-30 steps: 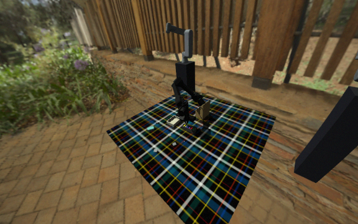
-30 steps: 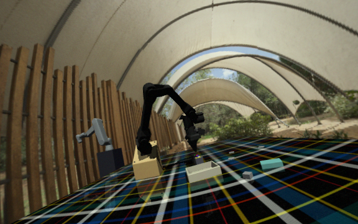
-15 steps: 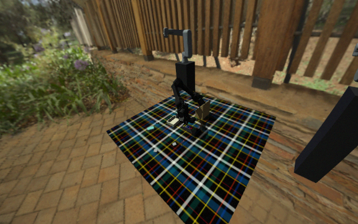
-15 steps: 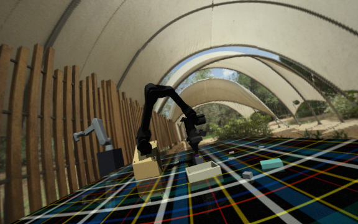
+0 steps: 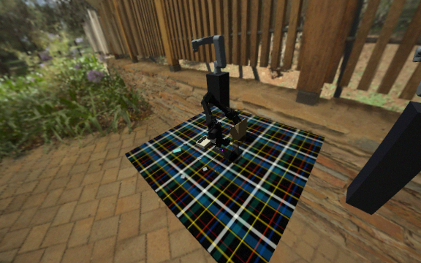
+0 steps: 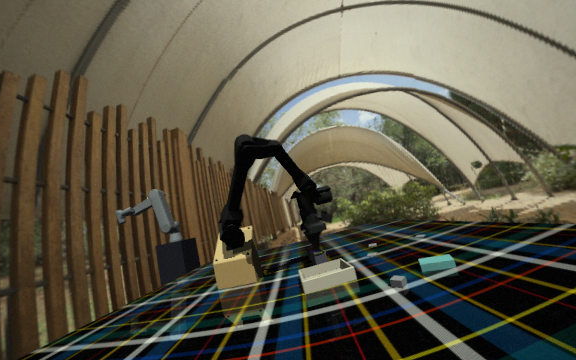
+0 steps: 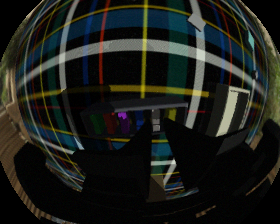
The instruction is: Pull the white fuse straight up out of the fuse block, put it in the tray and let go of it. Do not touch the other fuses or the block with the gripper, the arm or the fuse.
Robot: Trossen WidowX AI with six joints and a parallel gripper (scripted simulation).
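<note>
The white fuse lies 20 mm below my gripper tip. Round my gripper tip: cream tray 10 mm behind, 180 mm to the right, 40 mm below; teal block 220 mm ahead, 290 mm to the right, 40 mm below.
</note>
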